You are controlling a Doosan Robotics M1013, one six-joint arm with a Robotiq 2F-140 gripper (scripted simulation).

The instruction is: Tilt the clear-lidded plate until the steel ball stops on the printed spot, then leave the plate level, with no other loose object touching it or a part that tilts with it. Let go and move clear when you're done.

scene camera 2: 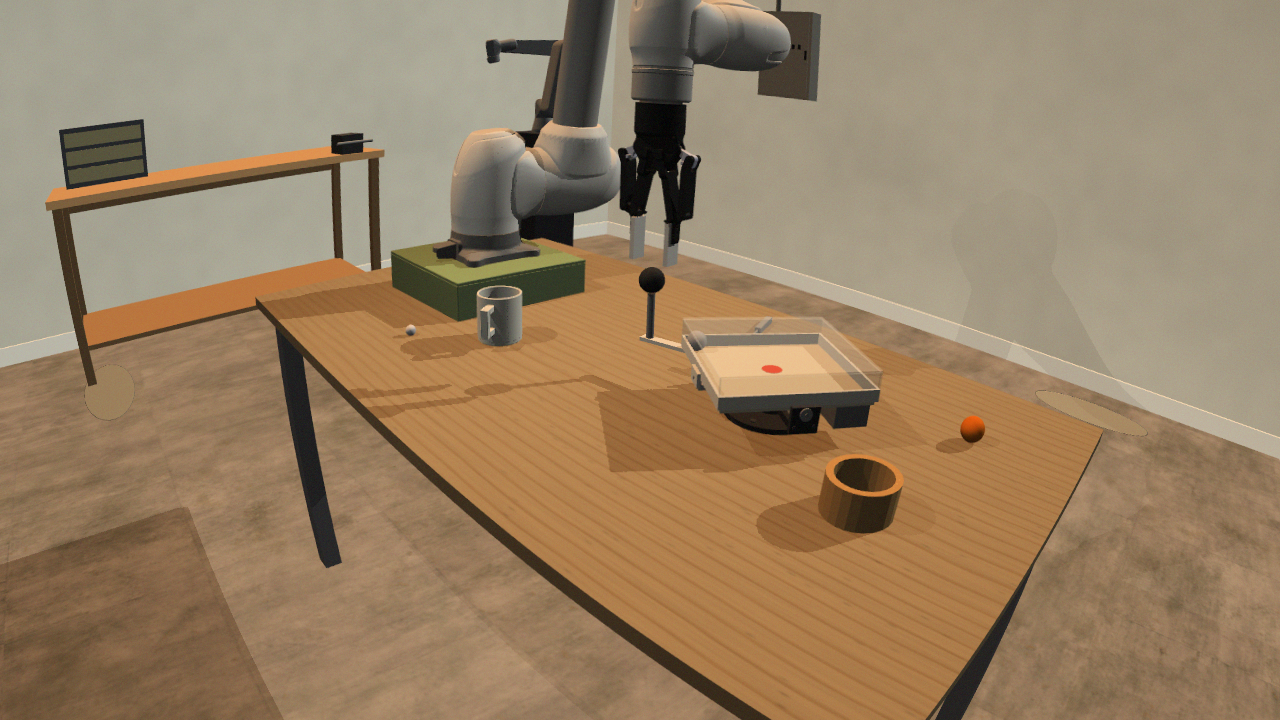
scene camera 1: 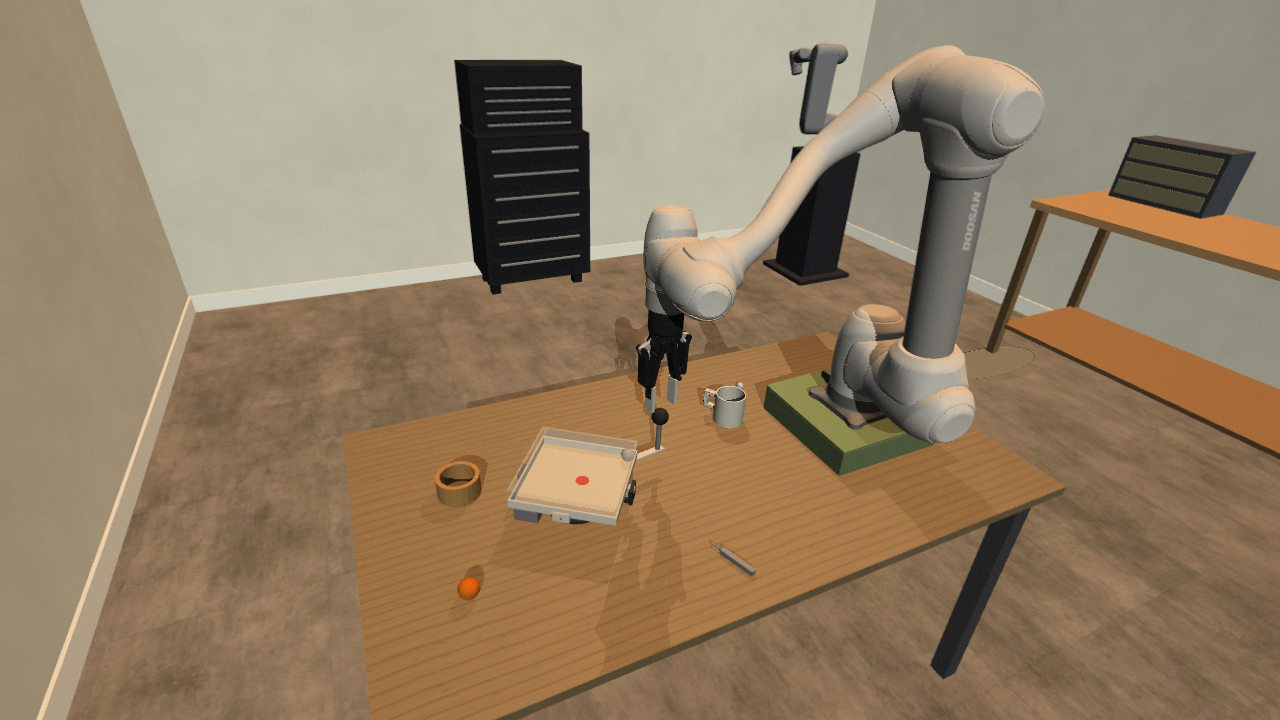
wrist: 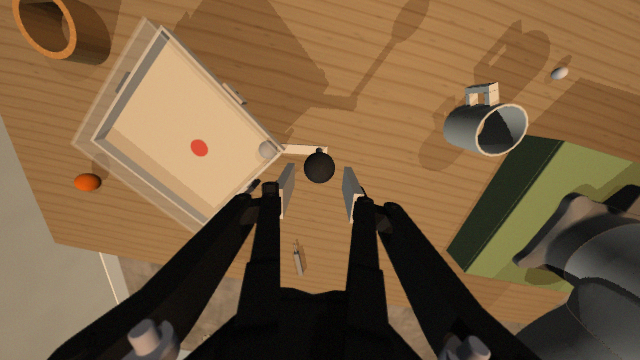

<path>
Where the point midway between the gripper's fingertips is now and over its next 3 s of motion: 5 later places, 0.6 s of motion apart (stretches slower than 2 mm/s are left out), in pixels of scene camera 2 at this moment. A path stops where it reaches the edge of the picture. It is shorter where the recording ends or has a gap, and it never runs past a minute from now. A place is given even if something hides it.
My gripper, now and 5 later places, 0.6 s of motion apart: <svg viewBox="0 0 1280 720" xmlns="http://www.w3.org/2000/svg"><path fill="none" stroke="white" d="M652 261L652 263L652 271L652 277L651 279L651 287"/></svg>
</path>
